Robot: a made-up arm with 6 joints. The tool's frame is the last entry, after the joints.
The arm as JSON. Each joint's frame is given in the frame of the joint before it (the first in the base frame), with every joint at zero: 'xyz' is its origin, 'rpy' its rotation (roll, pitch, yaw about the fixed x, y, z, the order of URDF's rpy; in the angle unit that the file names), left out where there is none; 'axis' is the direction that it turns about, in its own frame. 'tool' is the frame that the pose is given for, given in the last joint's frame.
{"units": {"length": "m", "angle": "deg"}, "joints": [
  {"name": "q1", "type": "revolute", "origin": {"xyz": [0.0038, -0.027, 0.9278]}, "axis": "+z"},
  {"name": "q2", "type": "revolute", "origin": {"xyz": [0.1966, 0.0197, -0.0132], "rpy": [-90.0, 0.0, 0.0]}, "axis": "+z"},
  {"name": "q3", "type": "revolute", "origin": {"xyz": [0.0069, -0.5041, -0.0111], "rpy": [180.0, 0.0, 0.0]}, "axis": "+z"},
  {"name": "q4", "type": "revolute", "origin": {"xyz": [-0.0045, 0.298, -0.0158], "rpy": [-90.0, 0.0, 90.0]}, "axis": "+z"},
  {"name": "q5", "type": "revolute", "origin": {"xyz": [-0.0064, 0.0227, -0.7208], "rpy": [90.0, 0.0, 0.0]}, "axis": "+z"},
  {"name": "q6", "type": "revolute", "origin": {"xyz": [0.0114, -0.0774, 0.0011], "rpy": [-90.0, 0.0, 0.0]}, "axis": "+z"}
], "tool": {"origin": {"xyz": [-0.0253, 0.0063, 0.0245], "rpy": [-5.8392, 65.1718, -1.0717]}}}
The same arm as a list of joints. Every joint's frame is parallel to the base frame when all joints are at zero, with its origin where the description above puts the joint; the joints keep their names.
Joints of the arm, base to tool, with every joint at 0 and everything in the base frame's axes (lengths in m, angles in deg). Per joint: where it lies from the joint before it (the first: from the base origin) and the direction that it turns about. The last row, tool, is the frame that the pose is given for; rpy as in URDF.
q1: offset 0.0038 -0.027 0.9278 axis 0 0 1
q2: offset 0.1966 0.0197 -0.0132 axis 0 1 0
q3: offset 0.0069 -0.0111 0.5041 axis 0 -1 0
q4: offset -0.0045 0.0158 0.298 axis -1 0 0
q5: offset 0.7208 0.0227 -0.0064 axis 0 -1 0
q6: offset 0.0774 -0.0011 0.0114 axis -1 0 0
tool: offset -0.0245 0.0063 -0.0253 rpy -4.66 -24.82 -0.5

